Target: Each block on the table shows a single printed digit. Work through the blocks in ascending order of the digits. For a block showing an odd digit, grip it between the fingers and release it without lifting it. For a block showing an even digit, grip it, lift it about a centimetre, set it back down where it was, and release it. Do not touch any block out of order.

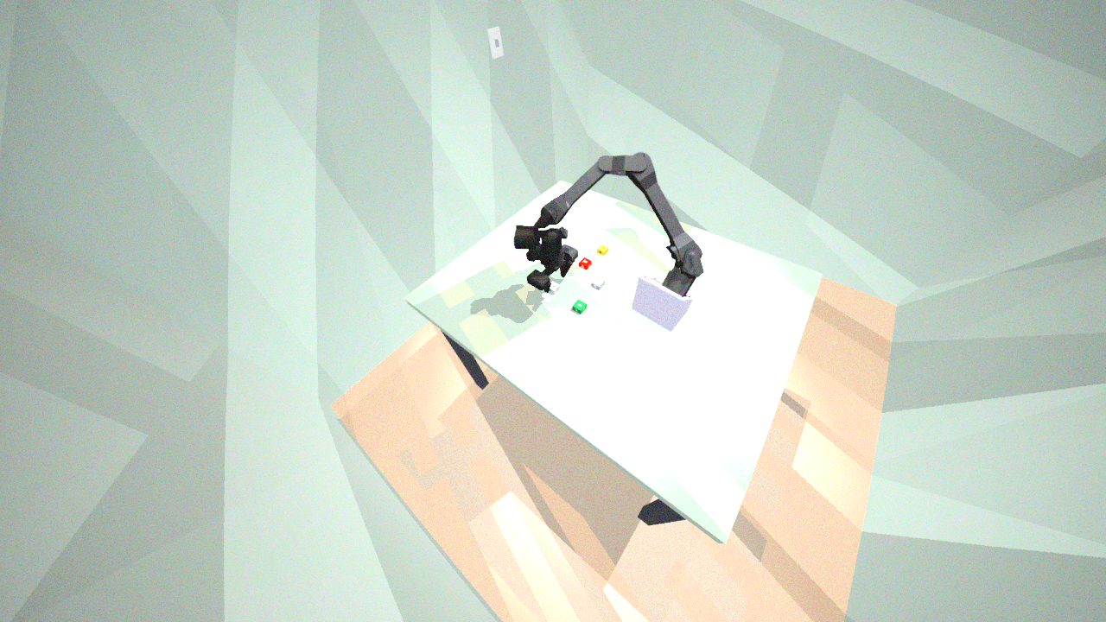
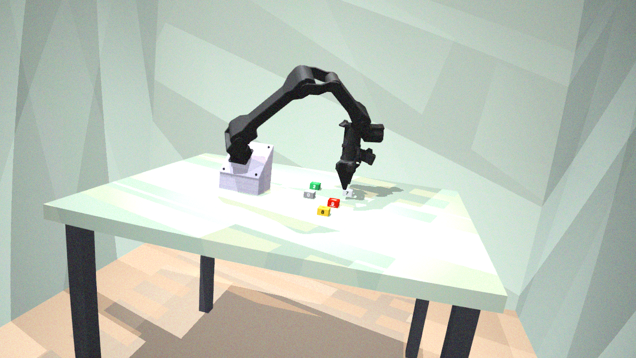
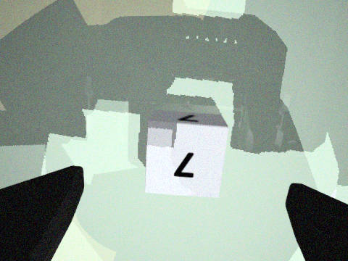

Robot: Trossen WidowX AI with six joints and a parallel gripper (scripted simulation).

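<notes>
Right now the white block marked 7 is 1 cm ahead of my gripper tip and 2 cm below it. Also, from my gripper tip: red block: 15 cm to the right, 2 cm below; then grey block marked 0: 9 cm behind, 11 cm to the right, 2 cm below; then green block: 11 cm behind, 1 cm to the left, 2 cm below.
</notes>
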